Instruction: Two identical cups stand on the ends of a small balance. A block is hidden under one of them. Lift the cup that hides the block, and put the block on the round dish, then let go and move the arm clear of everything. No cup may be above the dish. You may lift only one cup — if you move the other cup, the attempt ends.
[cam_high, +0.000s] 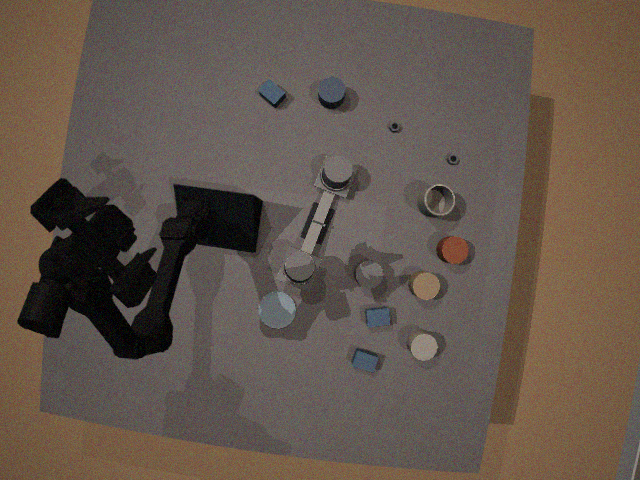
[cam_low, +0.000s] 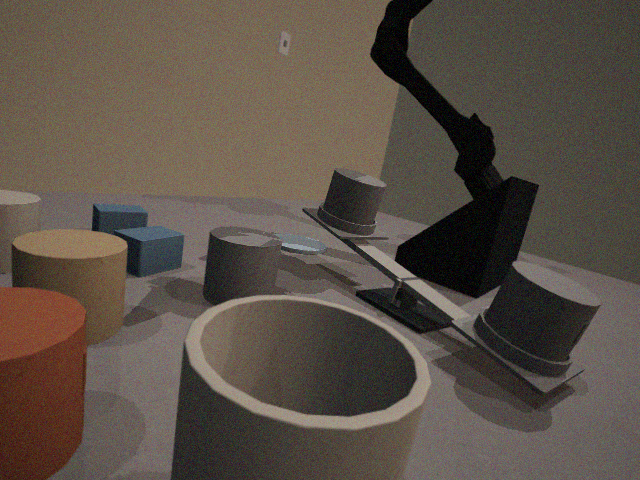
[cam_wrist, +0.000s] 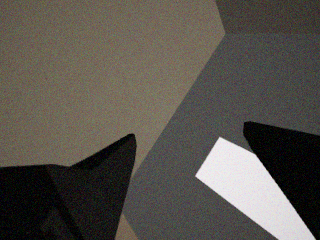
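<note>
The teal block is 70 cm below my gripper tip, 23 cm ahead of it and 20 cm to the left of it. Also, from my gripper tip: blue-grey cylinder: 71 cm below, 42 cm to the left, 19 cm ahead; then round light-blue dish: 74 cm below, 18 cm to the right, 15 cm ahead; then small balance: 71 cm below, 21 cm ahead, 7 cm to the left.
</note>
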